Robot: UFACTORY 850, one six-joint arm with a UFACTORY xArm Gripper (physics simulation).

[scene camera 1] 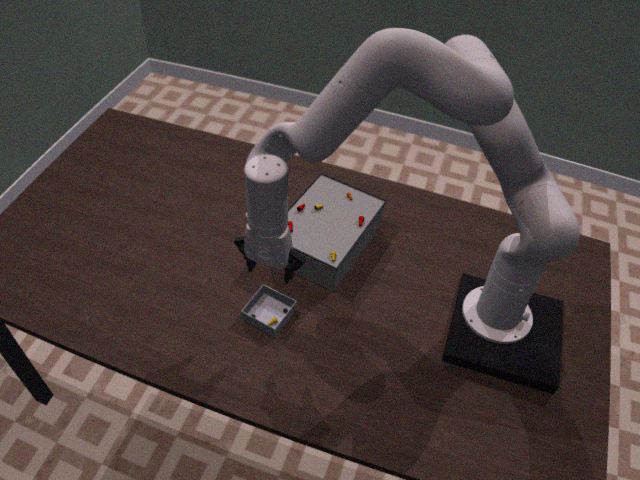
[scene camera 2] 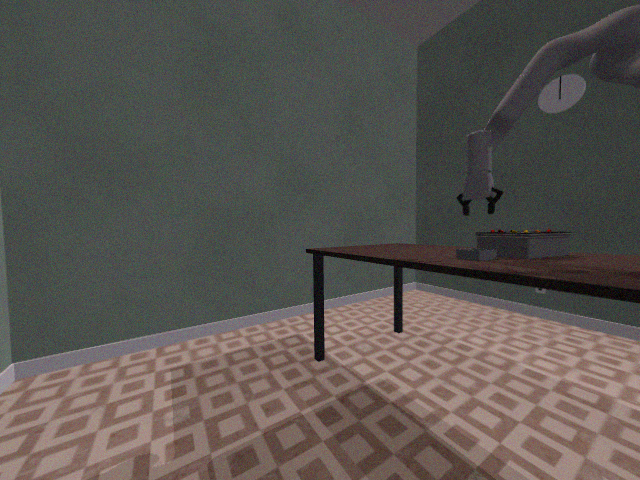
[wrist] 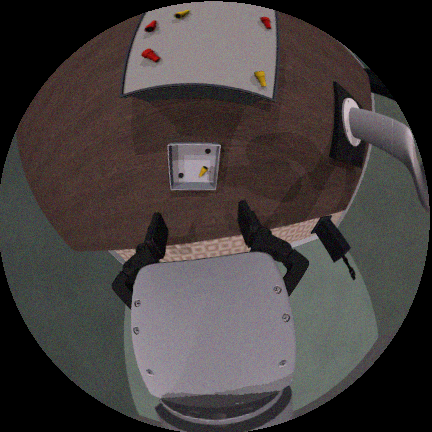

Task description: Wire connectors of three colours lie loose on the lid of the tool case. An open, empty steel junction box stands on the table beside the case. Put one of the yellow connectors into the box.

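A yellow connector [scene camera 1: 272,321] [wrist: 203,171] lies on the floor of the open steel junction box [scene camera 1: 252,321] [scene camera 2: 467,254] [wrist: 194,186]. My gripper [scene camera 1: 268,273] [scene camera 2: 478,210] [wrist: 200,215] is open with nothing between its fingers, high above the box. A second yellow connector [scene camera 1: 333,255] [wrist: 260,78] lies near the front right corner of the case lid. A third yellow connector [scene camera 1: 318,207] [wrist: 182,14] lies farther back on the lid. In scene camera 2 the box's inside is hidden by its walls.
The grey tool case [scene camera 1: 315,237] [scene camera 2: 547,245] [wrist: 200,91] stands beside the box. Red connectors [scene camera 1: 361,221] [wrist: 150,55] and an orange connector [scene camera 1: 349,196] lie on its lid. The arm's black base plate [scene camera 1: 496,369] [wrist: 341,145] is at the right of the table [scene camera 1: 155,310].
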